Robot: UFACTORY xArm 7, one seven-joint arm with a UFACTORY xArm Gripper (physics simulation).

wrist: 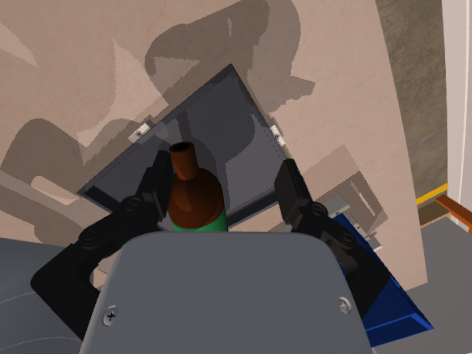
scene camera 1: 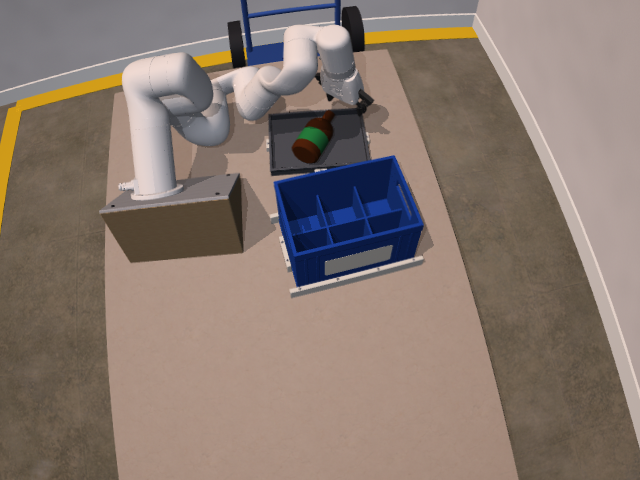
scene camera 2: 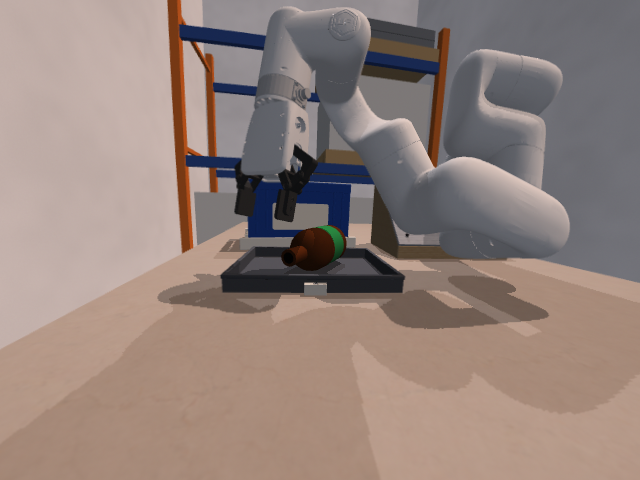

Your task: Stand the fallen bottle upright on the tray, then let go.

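Seen in the pictures: gripper, fingertip midpoint: (wrist: 227, 168) (scene camera 1: 347, 104) (scene camera 2: 262, 217); arm's base at its link origin: (scene camera 1: 157, 193).
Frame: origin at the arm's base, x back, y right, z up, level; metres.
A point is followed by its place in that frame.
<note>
A brown bottle with a green label (scene camera 1: 313, 138) @[x -0.384, y -0.136, z -0.081 m] (scene camera 2: 316, 249) @[x -0.403, y -0.221, z -0.109 m] (wrist: 196, 200) @[x -0.425, y -0.195, z -0.086 m] lies on its side in the dark shallow tray (scene camera 1: 284, 126) @[x -0.325, y -0.252, z -0.153 m] (scene camera 2: 263, 285) @[x -0.483, y -0.266, z -0.148 m] (wrist: 220, 110) @[x -0.498, y -0.232, z -0.153 m]. Its neck points away from the blue crate, towards scene camera 2. My gripper (scene camera 1: 346, 103) @[x -0.487, y -0.215, z -0.061 m] (scene camera 2: 264, 214) @[x -0.487, y -0.215, z -0.061 m] (wrist: 227, 168) @[x -0.487, y -0.215, z -0.061 m] is open and empty, tilted, above the tray's edge on the neck side. In the wrist view the bottle's neck and shoulder show below the fingers, close to the left finger; the housing hides the bottle's base end.
A blue crate with compartments (scene camera 1: 310, 268) @[x -0.308, y 0.223, z -0.055 m] (scene camera 2: 341, 206) @[x -0.290, y 0.039, z -0.044 m] (wrist: 395, 310) @[x -0.522, y 0.023, z 0.009 m] stands beside the tray, higher than its rim, with white strips around its base. The arm's brown pedestal (scene camera 1: 175, 232) @[x -0.031, y 0.089, z -0.034 m] and a blue hand truck (scene camera 1: 266, 53) also show. An orange and blue rack (scene camera 2: 178, 129) stands behind.
</note>
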